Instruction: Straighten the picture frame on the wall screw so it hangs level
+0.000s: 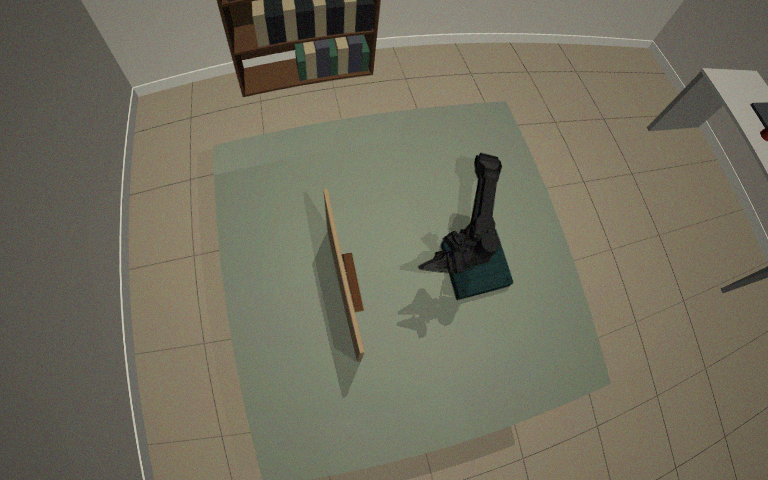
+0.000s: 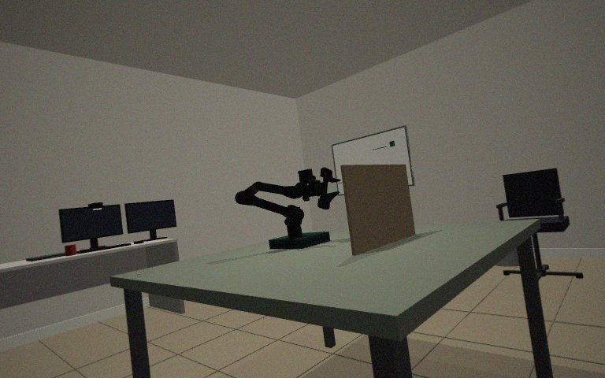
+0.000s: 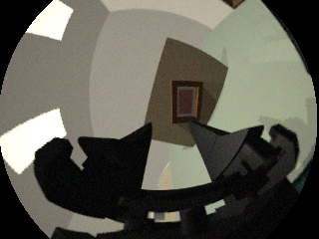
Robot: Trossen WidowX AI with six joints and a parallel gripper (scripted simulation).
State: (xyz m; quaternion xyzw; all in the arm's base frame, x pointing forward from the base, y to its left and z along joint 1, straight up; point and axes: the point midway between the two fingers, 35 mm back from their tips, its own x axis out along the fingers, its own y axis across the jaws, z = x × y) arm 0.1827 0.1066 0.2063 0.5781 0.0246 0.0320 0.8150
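The brown picture frame is 20 cm ahead of my gripper tip, 1 cm to the right of it and 9 cm below it. The rest, counted from my gripper tip: tan wall board (21 cm ahead, 1 cm to the right, 10 cm below).
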